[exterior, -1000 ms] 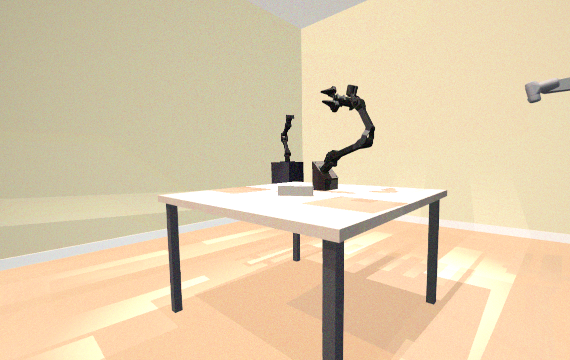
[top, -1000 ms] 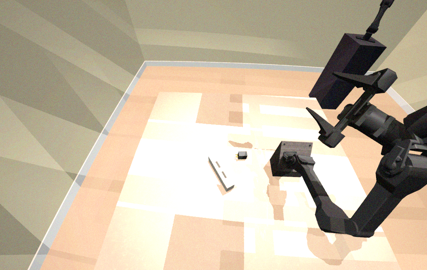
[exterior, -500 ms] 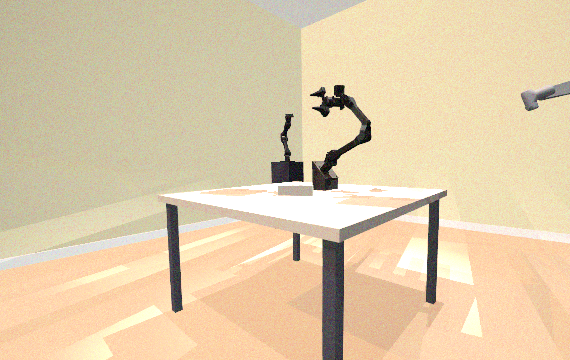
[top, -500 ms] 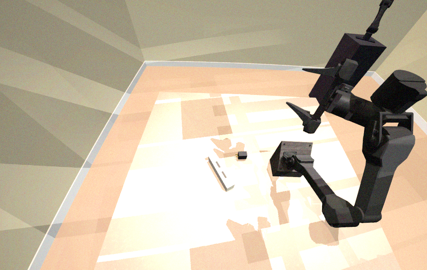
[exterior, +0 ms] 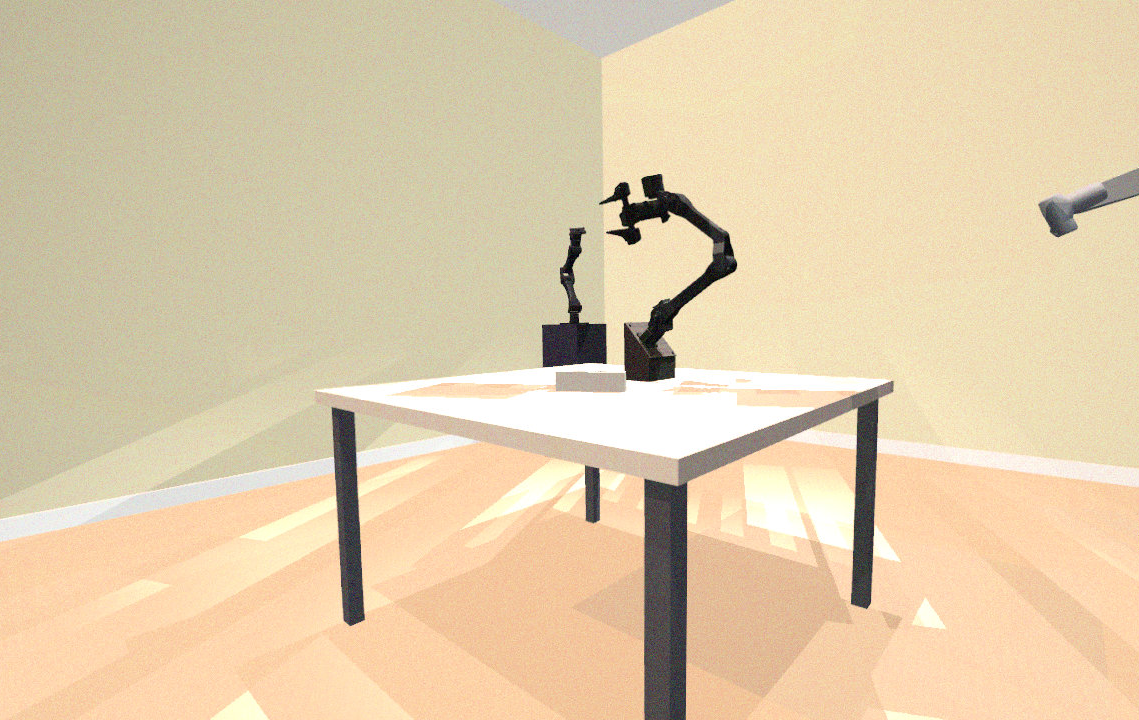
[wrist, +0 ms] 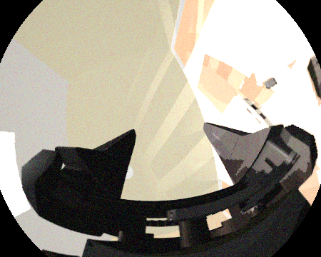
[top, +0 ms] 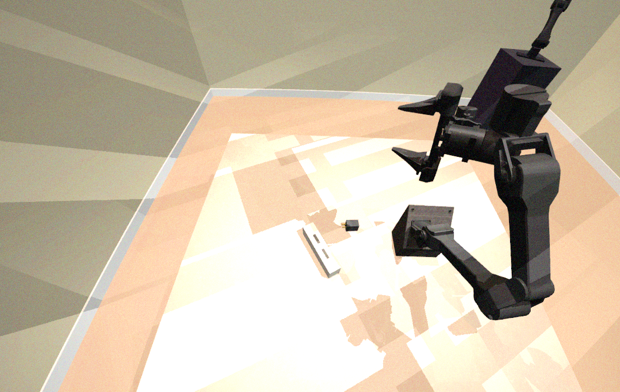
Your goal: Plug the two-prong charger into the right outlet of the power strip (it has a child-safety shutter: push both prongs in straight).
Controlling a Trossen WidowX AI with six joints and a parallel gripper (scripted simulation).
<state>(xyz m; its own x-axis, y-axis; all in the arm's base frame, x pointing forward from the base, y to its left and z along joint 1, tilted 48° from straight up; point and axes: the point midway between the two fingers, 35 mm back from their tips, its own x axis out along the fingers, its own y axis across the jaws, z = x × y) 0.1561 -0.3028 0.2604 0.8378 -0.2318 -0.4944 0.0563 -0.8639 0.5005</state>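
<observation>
Now: gripper tip 50 cm above the two-prong charger, 5 cm to the left of it and 2 cm short of it.
</observation>
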